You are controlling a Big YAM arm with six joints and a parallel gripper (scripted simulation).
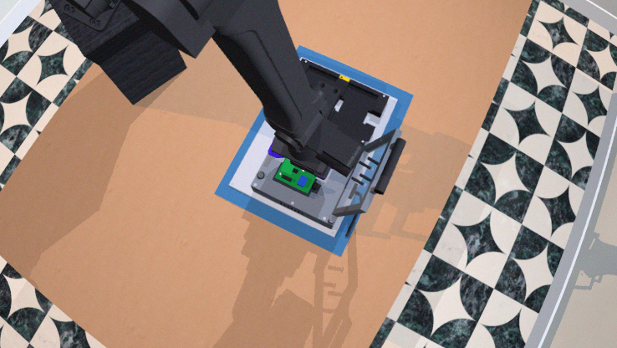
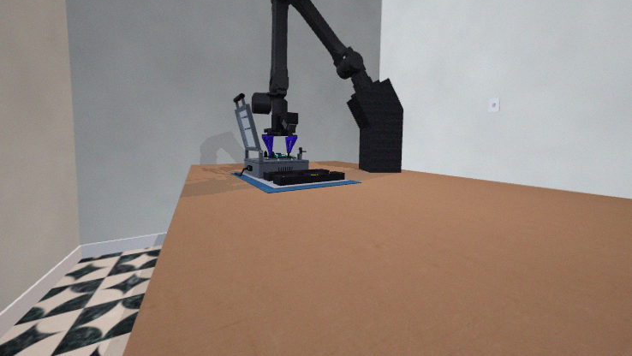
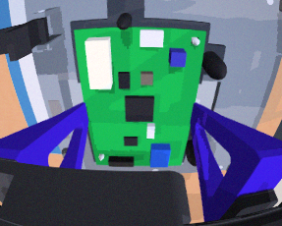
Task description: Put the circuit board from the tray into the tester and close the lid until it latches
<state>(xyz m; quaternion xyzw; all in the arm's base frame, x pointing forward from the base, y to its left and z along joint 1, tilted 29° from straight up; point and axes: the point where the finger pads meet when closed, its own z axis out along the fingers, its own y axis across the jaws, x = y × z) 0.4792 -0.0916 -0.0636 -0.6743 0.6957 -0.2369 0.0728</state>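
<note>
The green circuit board lies right at my hand. Also, from my hand: black plate (1 cm ahead, 1 cm to the left, 1 cm below); then tester (4 cm ahead, 4 cm to the left, 3 cm above); then dark latch hook (6 cm behind, 6 cm to the left, 1 cm above).
</note>
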